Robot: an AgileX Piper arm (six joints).
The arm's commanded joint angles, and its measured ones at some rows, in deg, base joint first. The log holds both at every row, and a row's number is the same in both.
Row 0, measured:
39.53, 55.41, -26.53, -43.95, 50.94, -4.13
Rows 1 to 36, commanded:
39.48, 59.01, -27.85, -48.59, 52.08, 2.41
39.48, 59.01, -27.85, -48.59, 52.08, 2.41
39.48, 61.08, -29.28, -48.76, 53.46, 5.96
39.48, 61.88, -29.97, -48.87, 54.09, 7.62
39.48, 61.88, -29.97, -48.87, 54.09, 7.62
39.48, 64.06, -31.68, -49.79, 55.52, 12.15
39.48, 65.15, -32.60, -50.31, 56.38, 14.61
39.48, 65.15, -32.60, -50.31, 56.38, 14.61
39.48, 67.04, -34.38, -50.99, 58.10, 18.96
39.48, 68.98, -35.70, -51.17, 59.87, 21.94
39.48, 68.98, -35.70, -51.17, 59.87, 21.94
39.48, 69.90, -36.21, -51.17, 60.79, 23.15
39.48, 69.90, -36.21, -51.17, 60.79, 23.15
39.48, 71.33, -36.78, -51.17, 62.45, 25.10
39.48, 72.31, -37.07, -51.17, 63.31, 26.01
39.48, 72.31, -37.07, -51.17, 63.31, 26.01
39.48, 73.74, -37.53, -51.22, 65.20, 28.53
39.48, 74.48, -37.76, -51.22, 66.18, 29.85
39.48, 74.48, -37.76, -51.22, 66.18, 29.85
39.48, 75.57, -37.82, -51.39, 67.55, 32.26
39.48, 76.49, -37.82, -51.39, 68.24, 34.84
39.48, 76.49, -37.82, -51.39, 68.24, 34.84
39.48, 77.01, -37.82, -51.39, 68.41, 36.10
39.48, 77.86, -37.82, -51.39, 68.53, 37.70
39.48, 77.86, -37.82, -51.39, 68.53, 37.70
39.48, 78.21, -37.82, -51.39, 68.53, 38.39
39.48, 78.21, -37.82, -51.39, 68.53, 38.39
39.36, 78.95, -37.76, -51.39, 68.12, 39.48
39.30, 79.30, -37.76, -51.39, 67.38, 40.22
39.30, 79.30, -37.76, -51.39, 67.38, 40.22
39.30, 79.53, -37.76, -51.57, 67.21, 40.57
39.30, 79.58, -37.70, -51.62, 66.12, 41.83
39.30, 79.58, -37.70, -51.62, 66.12, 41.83
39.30, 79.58, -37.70, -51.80, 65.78, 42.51
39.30, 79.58, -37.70, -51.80, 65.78, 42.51
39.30, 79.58, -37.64, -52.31, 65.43, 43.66
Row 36, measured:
39.53, 79.53, -37.30, -47.38, 63.54, 41.83
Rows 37 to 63, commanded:
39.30, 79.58, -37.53, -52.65, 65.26, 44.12
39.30, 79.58, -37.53, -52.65, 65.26, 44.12
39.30, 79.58, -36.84, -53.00, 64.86, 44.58
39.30, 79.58, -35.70, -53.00, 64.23, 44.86
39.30, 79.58, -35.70, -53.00, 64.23, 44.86
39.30, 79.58, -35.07, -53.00, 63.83, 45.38
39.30, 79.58, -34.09, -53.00, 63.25, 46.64
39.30, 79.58, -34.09, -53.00, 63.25, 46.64
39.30, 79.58, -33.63, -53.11, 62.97, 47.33
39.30, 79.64, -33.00, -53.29, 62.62, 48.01
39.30, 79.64, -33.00, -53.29, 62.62, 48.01
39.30, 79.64, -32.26, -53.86, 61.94, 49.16
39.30, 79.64, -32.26, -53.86, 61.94, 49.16
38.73, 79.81, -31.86, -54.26, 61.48, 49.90
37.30, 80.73, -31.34, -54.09, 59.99, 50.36
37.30, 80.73, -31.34, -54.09, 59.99, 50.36
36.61, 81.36, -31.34, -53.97, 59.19, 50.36
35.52, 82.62, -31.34, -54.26, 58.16, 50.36
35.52, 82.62, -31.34, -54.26, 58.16, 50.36
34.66, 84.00, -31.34, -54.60, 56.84, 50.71
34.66, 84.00, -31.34, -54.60, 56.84, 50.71
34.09, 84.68, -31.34, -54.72, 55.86, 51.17
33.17, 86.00, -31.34, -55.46, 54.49, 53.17
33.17, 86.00, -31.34, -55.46, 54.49, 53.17
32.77, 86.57, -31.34, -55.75, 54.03, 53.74
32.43, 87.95, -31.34, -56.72, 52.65, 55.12
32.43, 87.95, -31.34, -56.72, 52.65, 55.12
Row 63, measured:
33.23, 86.46, -31.57, -52.08, 51.57, 53.06
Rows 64 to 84, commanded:
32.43, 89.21, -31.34, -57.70, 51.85, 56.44
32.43, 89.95, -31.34, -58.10, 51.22, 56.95
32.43, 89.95, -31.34, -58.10, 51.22, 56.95
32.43, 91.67, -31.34, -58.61, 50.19, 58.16
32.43, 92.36, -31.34, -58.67, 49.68, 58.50
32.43, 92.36, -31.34, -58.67, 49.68, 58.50
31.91, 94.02, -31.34, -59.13, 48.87, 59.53
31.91, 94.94, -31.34, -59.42, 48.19, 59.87
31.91, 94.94, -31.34, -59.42, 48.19, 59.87
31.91, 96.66, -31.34, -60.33, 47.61, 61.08
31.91, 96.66, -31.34, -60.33, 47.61, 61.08
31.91, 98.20, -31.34, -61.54, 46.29, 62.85
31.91, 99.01, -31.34, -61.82, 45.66, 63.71
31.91, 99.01, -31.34, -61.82, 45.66, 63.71
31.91, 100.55, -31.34, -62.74, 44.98, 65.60
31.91, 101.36, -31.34, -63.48, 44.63, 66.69
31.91, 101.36, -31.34, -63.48, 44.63, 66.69
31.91, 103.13, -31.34, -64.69, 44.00, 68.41
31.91, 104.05, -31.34, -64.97, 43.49, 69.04
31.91, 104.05, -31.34, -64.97, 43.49, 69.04
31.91, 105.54, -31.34, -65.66, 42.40, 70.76
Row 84, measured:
32.14, 103.82, -31.57, -62.22, 40.28, 68.07
